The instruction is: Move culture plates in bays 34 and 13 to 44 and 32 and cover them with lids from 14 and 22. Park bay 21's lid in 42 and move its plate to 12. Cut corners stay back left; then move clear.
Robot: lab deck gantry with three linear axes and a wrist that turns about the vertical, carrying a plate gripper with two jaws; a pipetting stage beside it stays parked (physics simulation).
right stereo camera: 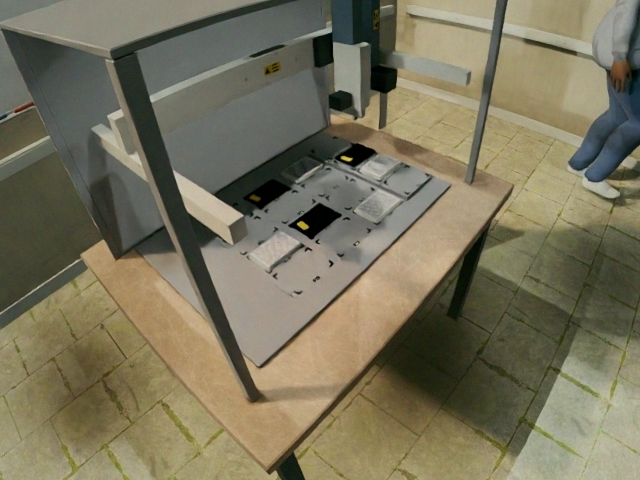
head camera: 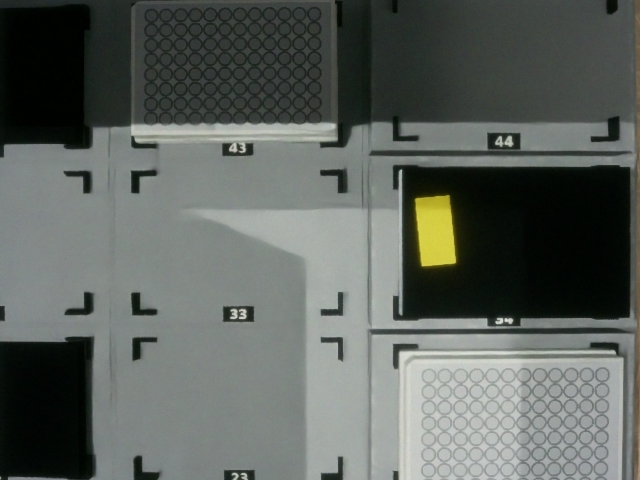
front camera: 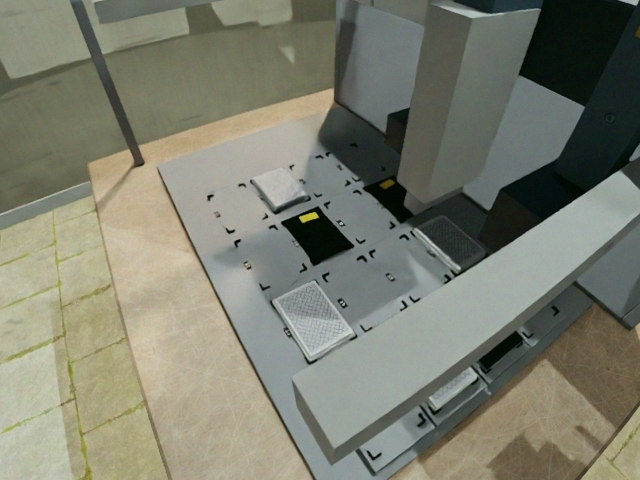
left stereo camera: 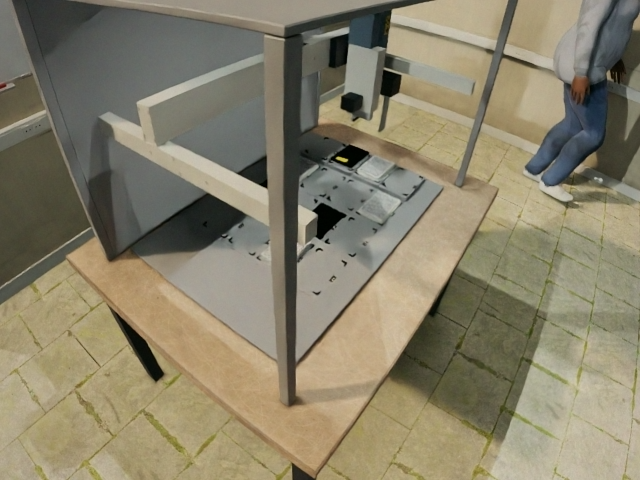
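Where they show: gripper, fingertip midpoint: (right stereo camera: 369, 122) (left stereo camera: 367, 124); robot's base, origin of the base link: (right stereo camera: 298, 293) (front camera: 209, 197) (left stereo camera: 317, 293).
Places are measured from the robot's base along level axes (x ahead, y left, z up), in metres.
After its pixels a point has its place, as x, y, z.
Note:
A dark piece with a yellow label (front camera: 501, 351) @[0.613, 0.251, 0.031] (head camera: 532, 242) @[0.564, 0.257, 0.031] (right stereo camera: 360, 150) @[0.584, 0.257, 0.031] lies in bay 34. Similar dark pieces lie in bay 22 (front camera: 325, 240) @[0.258, 0.154, 0.008] (head camera: 41, 408) @[0.268, 0.152, 0.008] (right stereo camera: 319, 219) @[0.233, 0.139, 0.008] and bay 42 (front camera: 387, 197) @[0.221, 0.341, 0.008] (head camera: 41, 72) @[0.269, 0.365, 0.008] (right stereo camera: 271, 192) @[0.236, 0.351, 0.008]. A white plate (front camera: 312, 317) @[0.396, 0.041, 0.014] (left stereo camera: 379, 206) @[0.383, 0.040, 0.014] (right stereo camera: 379, 205) @[0.388, 0.035, 0.015] is in bay 13, and a white piece (front camera: 281, 188) @[0.076, 0.150, 0.014] (right stereo camera: 273, 250) @[0.056, 0.146, 0.015] in bay 21. Bays 44, 32 and 12 are empty. No lid shows in the visible part of bay 14. My gripper (front camera: 419, 205) (right stereo camera: 357, 116) hangs above the deck's back; its jaws are too hidden to tell their opening.
A white plate (front camera: 449, 242) @[0.397, 0.358, 0.015] (head camera: 235, 67) @[0.394, 0.363, 0.014] (right stereo camera: 303, 169) @[0.388, 0.352, 0.014] is in bay 43. Another white plate (front camera: 452, 390) @[0.613, 0.144, 0.029] (head camera: 511, 413) @[0.554, 0.160, 0.029] (right stereo camera: 379, 167) @[0.539, 0.142, 0.029] is in bay 24, its cut corner back left. A pale gantry beam (front camera: 465, 330) @[0.628, -0.016, 0.400] crosses the front view. Frame posts (left stereo camera: 284, 206) @[-0.270, -0.124, 0.511] stand at the table's corners.

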